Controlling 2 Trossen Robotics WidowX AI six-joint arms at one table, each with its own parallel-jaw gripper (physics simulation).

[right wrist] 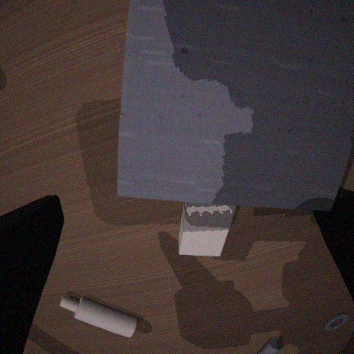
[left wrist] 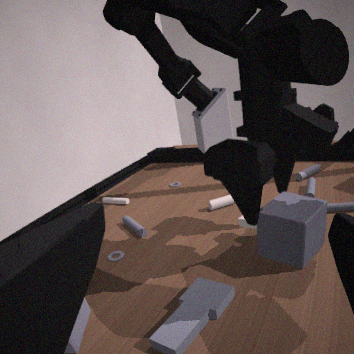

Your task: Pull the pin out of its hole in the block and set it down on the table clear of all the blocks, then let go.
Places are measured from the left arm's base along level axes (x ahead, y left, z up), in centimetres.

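Where they show: left gripper, fingertip midpoint: (left wrist: 223, 222); right gripper, fingertip midpoint: (right wrist: 189, 203); right arm's base, origin of the base link: (left wrist: 206, 101).
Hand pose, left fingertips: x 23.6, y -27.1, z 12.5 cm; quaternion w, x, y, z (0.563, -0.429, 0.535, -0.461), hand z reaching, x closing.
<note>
After its pixels a point has its place.
The large grey-blue block (left wrist: 285, 237) @(z -0.3, x 41.3, y -34.6 cm) (right wrist: 165, 125) @(z 2.0, x 46.3, y -37.1 cm) stands on the table. The pin (left wrist: 245, 222) @(z -1.5, x 48.2, y -31.2 cm) (right wrist: 204, 241) @(z -1.0, x 49.0, y -31.6 cm), a pale square bar, sticks out of one side of the block; its other end is hidden inside. My right gripper (left wrist: 268, 206) @(z 0.4, x 47.8, y -34.3 cm) (right wrist: 189, 203) @(z 0.4, x 47.8, y -34.3 cm) is open and empty. Its fingers are beside the block on the pin's side, and in the right wrist view the pin's end shows between the two fingers, not touched by either. My left gripper (left wrist: 223, 222) @(z 12.5, x 23.6, y -27.1 cm) is open and empty, in front of the block and well away from the pin.
A flat grey stepped piece (left wrist: 192, 315) @(z -2.6, x 34.0, y -24.0 cm) lies in the left wrist view's foreground. A white stepped cylinder (left wrist: 221, 202) @(z -3.0, x 58.7, y -29.0 cm) (right wrist: 106, 317) @(z -2.8, x 58.8, y -29.2 cm) lies near the pin. A grey cylinder (left wrist: 134, 226) @(z -2.7, x 53.7, y -15.3 cm), a white rod (left wrist: 115, 201) @(z -3.4, x 66.6, y -8.9 cm) and a ring (left wrist: 116, 256) @(z -3.7, x 46.9, y -13.6 cm) lie at the left. Several grey cylinders lie behind the block.
</note>
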